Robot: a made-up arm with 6 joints.
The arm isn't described. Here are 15 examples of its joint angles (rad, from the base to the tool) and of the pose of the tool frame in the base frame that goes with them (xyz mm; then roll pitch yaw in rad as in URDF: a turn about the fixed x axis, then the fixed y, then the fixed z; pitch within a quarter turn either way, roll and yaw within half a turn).
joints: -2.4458 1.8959 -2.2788 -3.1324 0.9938 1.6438
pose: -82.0 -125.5 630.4 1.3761 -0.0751 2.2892
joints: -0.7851 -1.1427 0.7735 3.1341 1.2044 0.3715
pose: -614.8 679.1 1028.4 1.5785 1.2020 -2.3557
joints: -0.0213 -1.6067 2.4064 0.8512 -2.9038 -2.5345
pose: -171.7 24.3 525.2 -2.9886 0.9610 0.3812
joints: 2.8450 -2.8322 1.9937 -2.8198 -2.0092 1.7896
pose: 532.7 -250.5 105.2 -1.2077 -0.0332 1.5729
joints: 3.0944 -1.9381 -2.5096 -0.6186 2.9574 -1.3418
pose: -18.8 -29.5 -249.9 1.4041 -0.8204 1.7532
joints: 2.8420 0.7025 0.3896 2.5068 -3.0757 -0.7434
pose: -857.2 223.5 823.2 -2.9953 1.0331 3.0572
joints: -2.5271 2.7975 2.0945 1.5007 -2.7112 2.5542
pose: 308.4 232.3 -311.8 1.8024 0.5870 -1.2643
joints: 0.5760 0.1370 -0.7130 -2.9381 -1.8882 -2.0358
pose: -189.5 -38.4 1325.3 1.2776 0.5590 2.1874
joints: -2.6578 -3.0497 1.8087 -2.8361 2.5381 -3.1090
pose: 580.0 280.5 -319.7 -2.8122 0.6042 0.7499
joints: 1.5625 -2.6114 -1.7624 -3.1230 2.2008 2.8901
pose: -39.9 342.8 -473.7 0.0921 -0.2774 1.2894
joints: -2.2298 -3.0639 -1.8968 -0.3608 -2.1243 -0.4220
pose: -268.7 -486.9 -182.2 -0.0487 -0.8723 -2.5689
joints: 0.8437 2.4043 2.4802 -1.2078 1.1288 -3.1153
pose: -190.7 -320.3 -122.5 -1.1707 0.0191 -2.6990
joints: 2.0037 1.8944 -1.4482 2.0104 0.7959 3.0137
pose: -479.2 719.9 690.8 -0.3991 -0.5964 1.0343
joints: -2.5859 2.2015 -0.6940 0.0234 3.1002 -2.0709
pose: -858.1 -585.7 -180.5 1.6915 0.5204 2.1858
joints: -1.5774 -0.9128 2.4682 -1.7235 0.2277 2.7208
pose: 11.8 -391.2 495.1 1.5123 0.5654 -0.2632
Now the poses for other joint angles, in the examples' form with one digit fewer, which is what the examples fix.
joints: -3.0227 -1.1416 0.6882 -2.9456 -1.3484 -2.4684
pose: 732 16 1090 0.598 0.727 -1.981
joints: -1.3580 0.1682 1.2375 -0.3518 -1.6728 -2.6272
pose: 251 -727 932 0.437 0.057 2.299
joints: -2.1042 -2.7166 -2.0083 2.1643 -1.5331 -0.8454
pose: -304 -380 -463 2.341 0.641 -1.524
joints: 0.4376 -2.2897 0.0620 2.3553 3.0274 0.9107
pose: -822 -323 -611 -0.996 0.059 -0.999
